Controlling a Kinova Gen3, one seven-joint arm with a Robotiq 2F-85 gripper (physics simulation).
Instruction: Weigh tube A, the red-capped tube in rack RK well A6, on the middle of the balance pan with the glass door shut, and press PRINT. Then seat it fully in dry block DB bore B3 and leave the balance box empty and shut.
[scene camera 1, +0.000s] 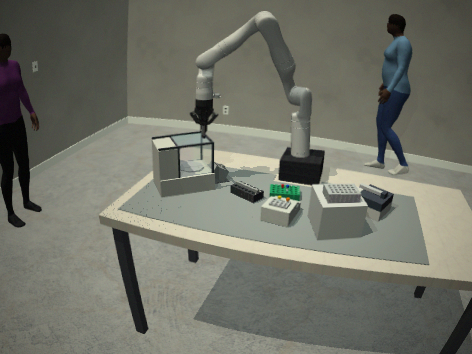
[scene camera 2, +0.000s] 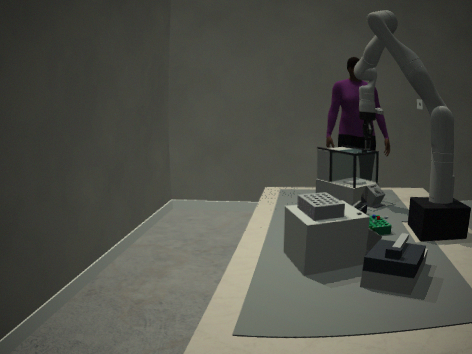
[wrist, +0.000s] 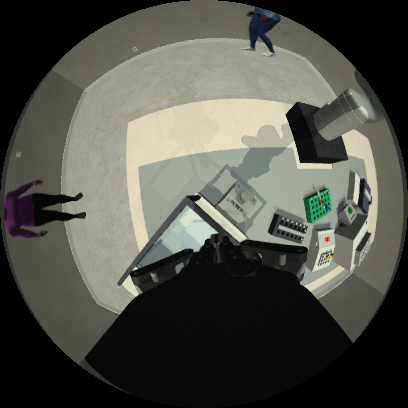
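Pixels of known places: gripper, fingertip midpoint: (scene camera 1: 203, 133) (scene camera 2: 367, 149) (wrist: 216, 240); arm's base at its link origin: (scene camera 1: 300, 154) (scene camera 2: 439, 201) (wrist: 323, 127).
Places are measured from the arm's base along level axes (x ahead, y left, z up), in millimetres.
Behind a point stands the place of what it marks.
Observation:
The balance box (scene camera 1: 187, 183) @(x 328, y -453, z -54 mm) (scene camera 2: 340, 191) @(x 304, y -416, z -53 mm) (wrist: 187, 231) @(x 164, y -459, z 107 mm) stands at the table's far left. Its glass top appears to cover the chamber, and no tube shows on the pan (scene camera 1: 192, 167). My gripper (scene camera 1: 203, 135) @(x 181, y -423, z 121 mm) (scene camera 2: 367, 149) @(x 181, y -423, z 121 mm) (wrist: 216, 240) @(x 181, y -423, z 121 mm) is shut and empty, pointing down with its tips at the glass top near the rear rim; contact cannot be told. A red-capped tube (scene camera 1: 282, 186) @(x 237, y -64, z -66 mm) (wrist: 320, 201) @(x 234, y -67, z -59 mm) stands in the green rack (scene camera 1: 276, 195) @(x 297, y -84, z -81 mm) (scene camera 2: 383, 228) @(x 235, y 11, z -79 mm) (wrist: 312, 211) @(x 259, y -103, z -72 mm), beside a blue cap; its well label is unreadable. The white block with yellow and orange caps (scene camera 1: 277, 215) @(x 497, y -62, z -60 mm) (wrist: 320, 240) @(x 370, y -81, z -52 mm) looks like the dry block.
A grey keypad unit (scene camera 1: 220, 172) @(x 190, y -343, z -51 mm) (scene camera 2: 374, 193) @(x 171, y -326, z -44 mm) (wrist: 237, 202) @(x 158, y -364, z -29 mm) sits beside the balance. A black rack (scene camera 1: 246, 191) @(x 321, y -205, z -65 mm) (wrist: 288, 225) @(x 269, y -218, z -64 mm) lies between balance and green rack. A tall white box (scene camera 1: 340, 220) @(x 560, y 170, z -22 mm) (scene camera 2: 325, 245) @(x 485, y 259, z -25 mm) and a dark-topped device (scene camera 1: 378, 199) @(x 363, y 353, z -21 mm) (scene camera 2: 392, 262) @(x 344, y 406, z -25 mm) stand to the right.

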